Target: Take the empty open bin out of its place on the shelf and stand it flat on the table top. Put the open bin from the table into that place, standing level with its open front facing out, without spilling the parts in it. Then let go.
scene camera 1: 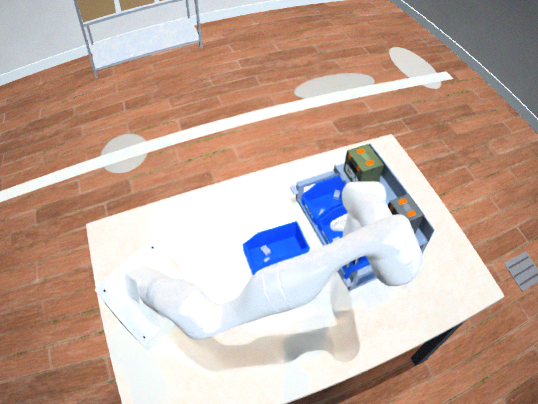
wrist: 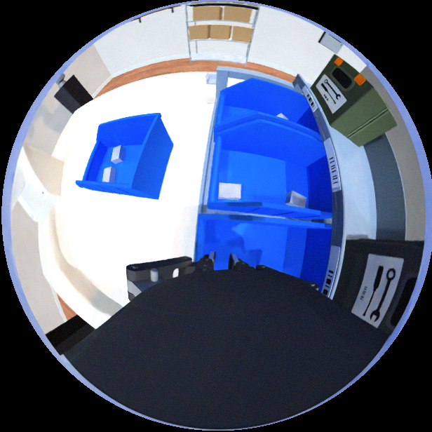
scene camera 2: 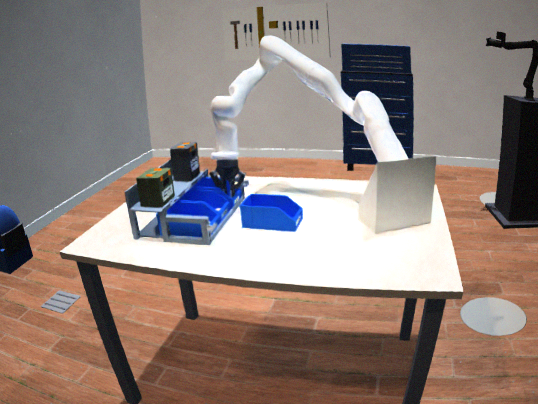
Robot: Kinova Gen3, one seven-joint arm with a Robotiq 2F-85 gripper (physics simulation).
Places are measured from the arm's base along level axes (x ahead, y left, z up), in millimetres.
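Pixels of known places: gripper, fingertip midpoint: [scene camera 1: 349,263]; arm's base at its link origin: [scene camera 1: 141,281] [scene camera 2: 398,173].
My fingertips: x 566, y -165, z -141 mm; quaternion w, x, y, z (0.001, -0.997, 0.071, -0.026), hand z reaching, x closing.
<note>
Ahead of a thing's pixels: the offset from my fingertips to its top centre. "*": to the spot under its first point.
The empty blue open bin {* 13 mm back, 15 mm right, 13 mm down} [scene camera 1: 348,271] [wrist: 260,242] is in the end place of the grey shelf {* 6 mm ahead, 308 mm left, 17 mm up} [scene camera 2: 205,232] [wrist: 224,80], beside the middle bin. My gripper [scene camera 2: 234,192] [wrist: 221,259] points down at this bin, its fingers narrowly open with a small gap and nothing between them. In the wrist view the fingertips overlap the bin's image near its open front; whether they touch it or reach inside cannot be told. The arm hides much of this bin in the first scene view. The other open bin {* 132 mm back, 183 mm left, 22 mm down} [scene camera 1: 280,242] [scene camera 2: 270,212] [wrist: 125,155] stands upright on the table with two pale parts inside.
The middle bin {* 25 mm ahead, 162 mm left, 10 mm up} [scene camera 1: 327,220] [wrist: 250,170] and far bin {* 72 mm ahead, 269 mm left, 11 mm down} [scene camera 1: 320,195] [wrist: 265,102] hold pale parts in the shelf. A green crate {183 mm ahead, 210 mm left, 174 mm up} [scene camera 1: 367,170] [scene camera 2: 156,190] [wrist: 360,115] and a dark crate {152 mm ahead, 19 mm right, 199 mm up} [scene camera 1: 406,215] [scene camera 2: 185,162] [wrist: 380,290] stand on the upper deck behind the bins.
</note>
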